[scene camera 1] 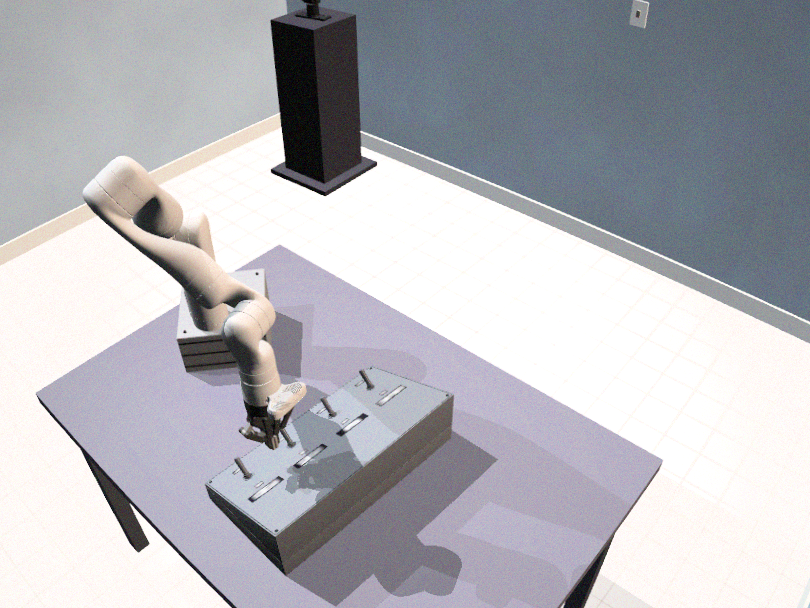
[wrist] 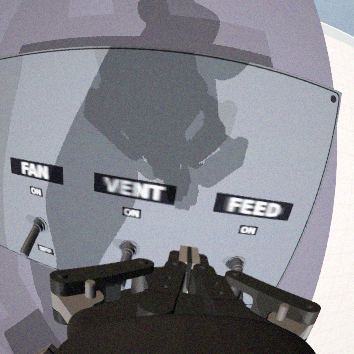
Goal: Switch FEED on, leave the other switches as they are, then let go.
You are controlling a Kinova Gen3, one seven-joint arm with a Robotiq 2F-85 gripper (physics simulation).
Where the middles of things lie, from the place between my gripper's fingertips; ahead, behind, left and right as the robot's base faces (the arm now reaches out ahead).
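There is the grey switch box [scene camera 1: 296, 498], and measured from my hand it sits 50 mm ahead, 80 mm below and 110 mm to the left.
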